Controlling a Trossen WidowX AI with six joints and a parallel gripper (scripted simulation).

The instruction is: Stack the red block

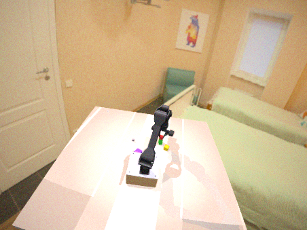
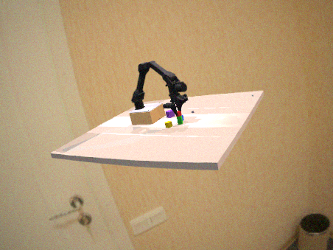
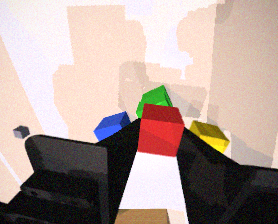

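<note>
My gripper tip is now 10 mm below the red block. The rest, counted from my gripper tip: blue block (60 mm to the left, 50 mm below, 30 mm behind); then dark block (230 mm to the left, 60 mm below); then yellow block (60 mm behind, 50 mm to the right, 50 mm below).
</note>
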